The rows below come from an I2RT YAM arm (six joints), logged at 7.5 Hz.
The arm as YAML. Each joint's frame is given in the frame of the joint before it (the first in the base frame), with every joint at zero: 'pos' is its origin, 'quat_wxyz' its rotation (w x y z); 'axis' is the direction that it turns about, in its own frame. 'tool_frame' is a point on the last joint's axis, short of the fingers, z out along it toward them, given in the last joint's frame.
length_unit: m
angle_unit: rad
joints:
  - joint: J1
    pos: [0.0, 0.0, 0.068]
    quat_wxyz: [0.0, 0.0, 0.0, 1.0]
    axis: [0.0, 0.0, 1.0]
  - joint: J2
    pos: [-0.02, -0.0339, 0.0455]
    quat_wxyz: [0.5, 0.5, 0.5, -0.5]
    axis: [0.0, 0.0, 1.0]
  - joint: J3
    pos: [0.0, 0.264, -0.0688]
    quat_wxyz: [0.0, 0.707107, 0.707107, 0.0]
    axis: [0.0, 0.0, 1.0]
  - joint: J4
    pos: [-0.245, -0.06, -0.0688]
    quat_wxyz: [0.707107, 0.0, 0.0, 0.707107]
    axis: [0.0, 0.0, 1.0]
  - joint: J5
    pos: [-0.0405, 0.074, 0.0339]
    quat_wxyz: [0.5, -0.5, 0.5, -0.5]
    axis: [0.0, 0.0, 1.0]
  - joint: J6
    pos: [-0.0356, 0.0, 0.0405]
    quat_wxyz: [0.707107, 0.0, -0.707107, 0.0]
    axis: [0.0, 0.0, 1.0]
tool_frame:
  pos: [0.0, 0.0, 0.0]
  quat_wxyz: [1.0, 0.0, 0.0, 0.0]
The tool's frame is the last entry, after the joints.
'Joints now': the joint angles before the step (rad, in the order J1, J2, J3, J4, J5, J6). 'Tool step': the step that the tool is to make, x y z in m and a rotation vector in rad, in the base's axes. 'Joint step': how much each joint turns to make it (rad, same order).
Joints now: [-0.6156, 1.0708, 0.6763, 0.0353, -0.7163, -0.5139]
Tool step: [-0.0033, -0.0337, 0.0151, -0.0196, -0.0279, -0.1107]
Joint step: [-0.1167, 0.0597, 0.0785, 0.0152, -0.0063, 0.0000]
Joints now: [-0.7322, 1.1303, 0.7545, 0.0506, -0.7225, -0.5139]
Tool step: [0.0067, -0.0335, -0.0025, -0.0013, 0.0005, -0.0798]
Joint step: [-0.0723, 0.1165, 0.0600, 0.0581, 0.0075, 0.0016]
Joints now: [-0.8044, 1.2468, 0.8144, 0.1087, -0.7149, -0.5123]
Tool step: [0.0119, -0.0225, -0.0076, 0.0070, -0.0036, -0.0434]
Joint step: [-0.0215, 0.1060, 0.0416, 0.0737, 0.0184, 0.0183]
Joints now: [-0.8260, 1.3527, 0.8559, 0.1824, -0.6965, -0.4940]
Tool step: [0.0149, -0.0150, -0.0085, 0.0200, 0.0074, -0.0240]
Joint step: [0.0045, 0.0937, 0.0443, 0.0432, 0.0245, 0.0215]
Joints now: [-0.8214, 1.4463, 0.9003, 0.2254, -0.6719, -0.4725]
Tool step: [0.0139, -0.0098, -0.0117, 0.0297, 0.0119, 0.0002]
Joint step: [0.0108, 0.0813, 0.0323, 0.0306, 0.0062, 0.0184]
